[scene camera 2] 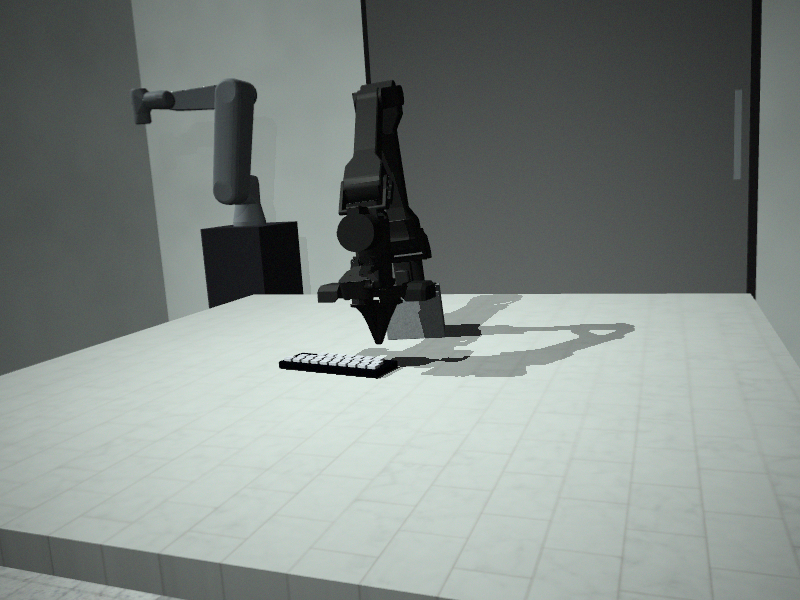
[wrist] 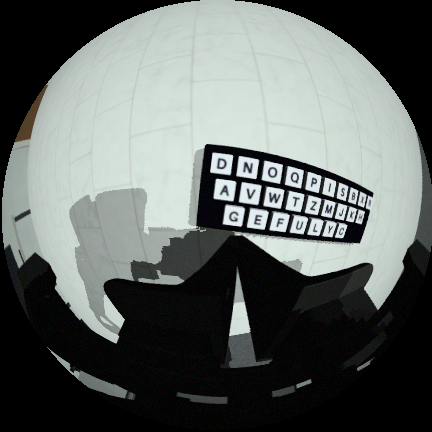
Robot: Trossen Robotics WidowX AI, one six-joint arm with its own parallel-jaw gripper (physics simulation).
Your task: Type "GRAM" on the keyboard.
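Frame: origin at the arm's base, x back, y right, z up, level; metres.
Where they show: gripper, between the fingertips: (scene camera 2: 379, 344) (wrist: 235, 241).
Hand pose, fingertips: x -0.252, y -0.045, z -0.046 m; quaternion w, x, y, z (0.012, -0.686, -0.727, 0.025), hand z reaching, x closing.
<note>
After its pixels a point has its place.
A black keyboard (scene camera 2: 336, 369) {y 0.006, x -0.308, z -0.076 m} (wrist: 202, 217) {y -0.070, x -0.259, z -0.073 m} with white letter keys lies flat on the table. In the wrist view the G key (wrist: 233, 217) {y -0.046, x -0.261, z -0.067 m} is at the left end of its lowest row, the A key (wrist: 224, 190) {y -0.054, x -0.281, z -0.067 m} at the left of the middle row, the M key (wrist: 328, 207) {y 0.038, x -0.273, z -0.067 m} farther right in that row. The R key (wrist: 369, 201) {y 0.110, x -0.284, z -0.067 m} shows partly at the far right end of the top row. My gripper (scene camera 2: 378, 341) {y -0.045, x -0.252, z -0.046 m} (wrist: 235, 241) {y -0.045, x -0.252, z -0.046 m} is shut and empty, pointing down. Its tips are above the table close to the keyboard's near edge, beside the G key, and apart from the keys.
The white tiled table (scene camera 2: 452, 452) {y -0.282, x -0.567, z -0.085 m} (wrist: 225, 105) {y -0.054, x -0.354, z -0.085 m} extends around the keyboard. A second, grey arm (scene camera 2: 233, 142) stands on a dark pedestal (scene camera 2: 248, 264) behind the table at the left. My arm's shadow falls on the table to the right in the scene view.
</note>
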